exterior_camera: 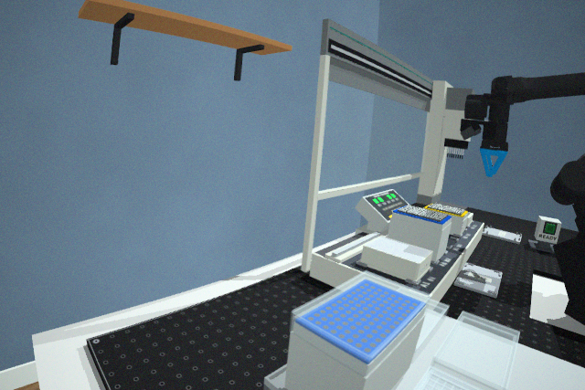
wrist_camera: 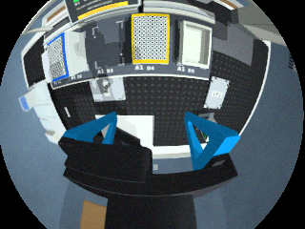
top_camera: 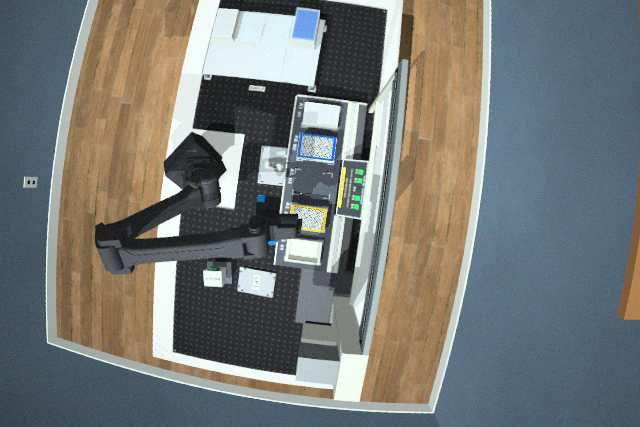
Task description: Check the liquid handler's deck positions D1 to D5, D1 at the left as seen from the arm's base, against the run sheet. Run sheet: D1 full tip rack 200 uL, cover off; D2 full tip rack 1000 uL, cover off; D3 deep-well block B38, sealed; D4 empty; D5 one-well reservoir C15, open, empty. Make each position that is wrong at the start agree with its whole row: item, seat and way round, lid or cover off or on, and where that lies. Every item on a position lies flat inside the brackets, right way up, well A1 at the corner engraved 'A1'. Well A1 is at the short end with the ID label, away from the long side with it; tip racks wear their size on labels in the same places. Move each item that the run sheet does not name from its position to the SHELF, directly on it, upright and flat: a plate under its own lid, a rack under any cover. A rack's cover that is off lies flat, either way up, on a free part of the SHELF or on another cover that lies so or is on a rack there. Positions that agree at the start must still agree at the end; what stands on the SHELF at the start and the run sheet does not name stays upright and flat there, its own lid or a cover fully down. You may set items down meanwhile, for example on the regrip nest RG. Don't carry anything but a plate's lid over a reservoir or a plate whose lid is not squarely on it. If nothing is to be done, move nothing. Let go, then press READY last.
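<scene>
Right now the white deep-well block is 35 cm to the left of my hand, 17 cm below it and 17 cm ahead of it. Round my hand: white reservoir: 19 cm below, 14 cm to the right, 10 cm ahead; then blue-rimmed tip rack: 22 cm to the left, 14 cm ahead, 13 cm below; then yellow-rimmed tip rack: 15 cm below, 11 cm ahead, 2 cm to the right.
</scene>
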